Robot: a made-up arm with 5 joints.
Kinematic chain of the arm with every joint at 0, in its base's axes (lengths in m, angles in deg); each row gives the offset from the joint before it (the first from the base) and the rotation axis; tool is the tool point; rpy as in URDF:
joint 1: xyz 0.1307 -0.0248 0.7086 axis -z
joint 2: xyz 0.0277 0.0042 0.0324 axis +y
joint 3: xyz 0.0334 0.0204 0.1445 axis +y
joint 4: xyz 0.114 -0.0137 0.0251 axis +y
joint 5: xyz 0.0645 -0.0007 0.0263 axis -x
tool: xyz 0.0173 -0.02 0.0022 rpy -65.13 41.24 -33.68
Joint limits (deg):
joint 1: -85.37..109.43
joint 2: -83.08..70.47
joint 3: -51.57..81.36
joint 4: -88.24..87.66
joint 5: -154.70..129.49
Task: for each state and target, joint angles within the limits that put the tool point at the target. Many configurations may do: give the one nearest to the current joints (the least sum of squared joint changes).
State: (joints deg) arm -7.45 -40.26 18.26 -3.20 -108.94
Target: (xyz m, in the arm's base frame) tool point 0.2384 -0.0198 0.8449
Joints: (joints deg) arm 4.36 -62.05 59.42 23.84 -104.76
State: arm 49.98 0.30 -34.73 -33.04 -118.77
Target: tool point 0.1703 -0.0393 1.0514
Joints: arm 47.73 -4.43 -49.44 -76.45 -123.97
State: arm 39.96 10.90 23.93 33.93 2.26
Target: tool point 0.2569 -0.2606 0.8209
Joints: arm 59.78 6.16 14.46 29.29 3.16
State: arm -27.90 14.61 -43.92 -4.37 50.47
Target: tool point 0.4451 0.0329 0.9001
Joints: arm -10.74 23.26 -17.15 4.40 46.77
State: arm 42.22 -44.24 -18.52 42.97 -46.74
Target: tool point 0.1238 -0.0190 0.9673
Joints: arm 48.62 -68.72 -5.02 61.99 -61.27
